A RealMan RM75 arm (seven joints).
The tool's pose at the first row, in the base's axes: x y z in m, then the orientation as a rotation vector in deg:
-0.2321, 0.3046, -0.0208, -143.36, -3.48, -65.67
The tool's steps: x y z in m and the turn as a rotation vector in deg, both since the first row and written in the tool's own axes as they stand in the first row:
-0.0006, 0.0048, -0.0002, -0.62, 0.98, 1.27
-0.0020, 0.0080, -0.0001, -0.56, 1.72, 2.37
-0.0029, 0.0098, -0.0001, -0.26, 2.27, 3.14
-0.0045, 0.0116, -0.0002, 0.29, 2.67, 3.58
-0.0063, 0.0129, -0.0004, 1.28, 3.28, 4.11
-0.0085, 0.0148, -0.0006, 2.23, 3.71, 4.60
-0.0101, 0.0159, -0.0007, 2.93, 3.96, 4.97
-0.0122, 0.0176, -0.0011, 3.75, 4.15, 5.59
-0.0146, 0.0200, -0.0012, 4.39, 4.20, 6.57
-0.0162, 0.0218, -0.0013, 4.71, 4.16, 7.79
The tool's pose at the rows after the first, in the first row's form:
-0.2317, 0.3002, -0.0227, -143.00, -1.27, -66.57
-0.2319, 0.2974, -0.0248, -142.22, 0.27, -67.02
-0.2322, 0.2959, -0.0261, -141.42, 1.21, -67.28
-0.2330, 0.2943, -0.0278, -140.59, 1.54, -67.42
-0.2340, 0.2933, -0.0294, -139.23, 1.79, -67.64
-0.2353, 0.2917, -0.0315, -138.02, 1.97, -67.65
-0.2362, 0.2909, -0.0330, -137.17, 2.09, -67.58
-0.2376, 0.2894, -0.0349, -136.19, 2.43, -67.29
-0.2387, 0.2874, -0.0374, -135.34, 3.26, -66.74
-0.2395, 0.2859, -0.0391, -134.75, 4.54, -66.09

